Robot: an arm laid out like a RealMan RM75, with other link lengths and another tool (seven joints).
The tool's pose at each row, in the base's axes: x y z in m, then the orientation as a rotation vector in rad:
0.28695, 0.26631, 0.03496, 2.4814, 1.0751, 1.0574
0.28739, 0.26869, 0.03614, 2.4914, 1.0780, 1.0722
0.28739, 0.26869, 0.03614, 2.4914, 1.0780, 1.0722
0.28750, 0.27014, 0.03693, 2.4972, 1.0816, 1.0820
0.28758, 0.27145, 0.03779, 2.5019, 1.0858, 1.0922
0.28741, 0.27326, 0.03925, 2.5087, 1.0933, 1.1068
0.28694, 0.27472, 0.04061, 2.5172, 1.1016, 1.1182
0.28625, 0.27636, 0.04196, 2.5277, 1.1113, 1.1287
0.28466, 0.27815, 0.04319, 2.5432, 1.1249, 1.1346
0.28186, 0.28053, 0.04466, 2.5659, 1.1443, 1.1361
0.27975, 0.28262, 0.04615, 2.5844, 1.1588, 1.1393
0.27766, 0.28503, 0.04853, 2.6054, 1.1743, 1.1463
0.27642, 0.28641, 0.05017, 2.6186, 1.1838, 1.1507
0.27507, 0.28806, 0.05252, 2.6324, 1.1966, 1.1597
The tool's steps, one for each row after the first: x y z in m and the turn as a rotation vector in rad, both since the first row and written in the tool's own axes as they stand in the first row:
0.00252, -0.00088, -0.00038, 0.0096, 0.0114, 0.0071
0.00252, -0.00088, -0.00038, 0.0096, 0.0114, 0.0071
0.00401, -0.00147, -0.00077, 0.0163, 0.0193, 0.0105
0.00543, -0.00194, -0.00124, 0.0225, 0.0275, 0.0132
0.00741, -0.00262, -0.00228, 0.0323, 0.0395, 0.0165
0.00894, -0.00326, -0.00348, 0.0437, 0.0495, 0.0196
0.01049, -0.00416, -0.00482, 0.0573, 0.0592, 0.0231
0.01166, -0.00569, -0.00669, 0.0765, 0.0666, 0.0266
0.01282, -0.00818, -0.00954, 0.1040, 0.0726, 0.0305
0.01409, -0.01009, -0.01194, 0.1257, 0.0786, 0.0348
0.01608, -0.01179, -0.01494, 0.1500, 0.0875, 0.0407
0.01734, -0.01266, -0.01689, 0.1652, 0.0931, 0.0446
0.01912, -0.01344, -0.01940, 0.1828, 0.1024, 0.0485

